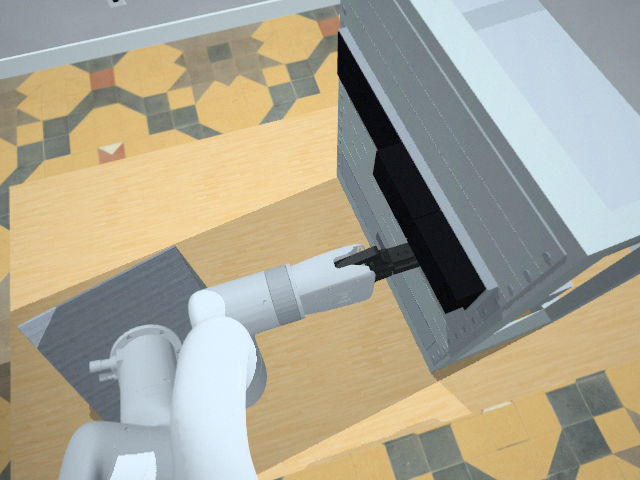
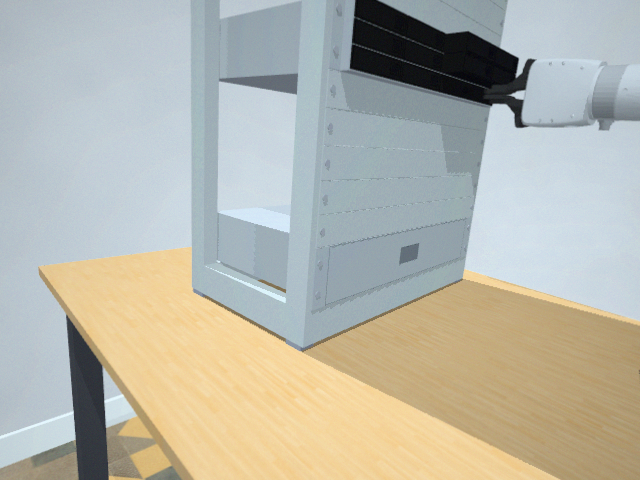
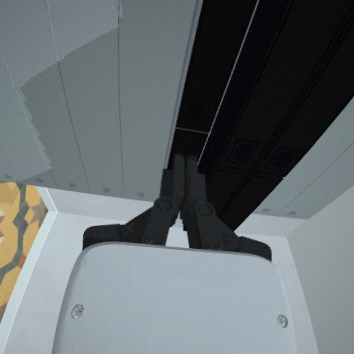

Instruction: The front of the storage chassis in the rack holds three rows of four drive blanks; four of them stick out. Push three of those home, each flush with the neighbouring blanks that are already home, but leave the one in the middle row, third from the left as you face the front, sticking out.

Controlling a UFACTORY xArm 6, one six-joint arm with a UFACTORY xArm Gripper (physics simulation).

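Frame: origin at the arm's base, x back, y right, z up, level; metres.
Seen in the pictures: gripper, fingertip midpoint: (image 1: 417, 253) (image 2: 486, 94) (image 3: 182, 167); arm's base, origin of the base link: (image 1: 147, 354).
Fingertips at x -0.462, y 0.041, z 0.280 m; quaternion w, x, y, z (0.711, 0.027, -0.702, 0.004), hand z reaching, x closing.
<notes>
Pixels of each thing's top centre, then the offset from my fingertips to it. "spot": a spot on its surface instead. Level surfaces: height alone.
- bottom row, surface spot: (image 3: 200, 80) spot: dx -0.017, dy -0.062, dz +0.000 m
- wooden table, its level: dz -0.384 m
- drawer-like panel, middle of its top: (image 2: 409, 228) (image 1: 387, 236) dx -0.031, dy -0.132, dz -0.235 m
The black drive blanks show in rows. In the top row, the third blank (image 1: 408, 178) (image 2: 457, 42) (image 3: 283, 158) and fourth blank (image 1: 450, 250) (image 3: 256, 190) stick out. In the middle row, the third blank (image 2: 457, 63) (image 3: 243, 151) and fourth blank (image 3: 222, 187) stick out too. The bottom row (image 2: 392, 67) (image 3: 200, 80) looks flush. My gripper (image 1: 414, 253) (image 2: 489, 96) (image 3: 182, 167) is shut and empty. Its tips are at the right end of the bottom row, in front of the fourth blank and beside the underside of the protruding middle-row blanks. Whether they touch is hidden.
The rack (image 1: 547, 227) (image 2: 305, 206) stands on the wooden table (image 1: 206, 206) (image 2: 336, 408). Grey panels lie above and below the blanks, with a drawer-like panel (image 2: 361, 273) at the bottom. The arm stands on a dark base plate (image 1: 129, 289).
</notes>
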